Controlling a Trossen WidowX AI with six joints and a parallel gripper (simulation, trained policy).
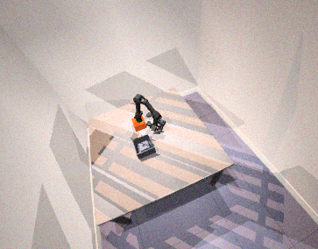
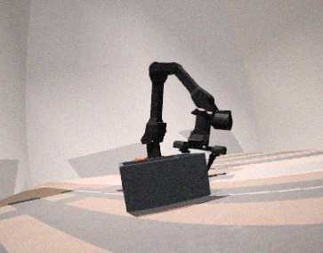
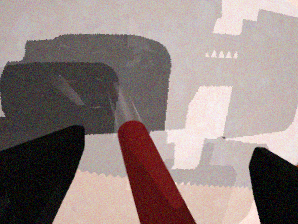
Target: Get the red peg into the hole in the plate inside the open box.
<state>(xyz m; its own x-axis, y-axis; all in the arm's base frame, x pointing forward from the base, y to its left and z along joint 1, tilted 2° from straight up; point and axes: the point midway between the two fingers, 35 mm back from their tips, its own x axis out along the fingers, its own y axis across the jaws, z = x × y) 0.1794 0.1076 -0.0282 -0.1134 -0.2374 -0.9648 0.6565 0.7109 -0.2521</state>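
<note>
My gripper tip is now 1 cm short of the red peg, 1 cm to the right of it and 2 cm below it. Round my gripper tip: dark box: 15 cm ahead, 18 cm to the right, 1 cm above.
</note>
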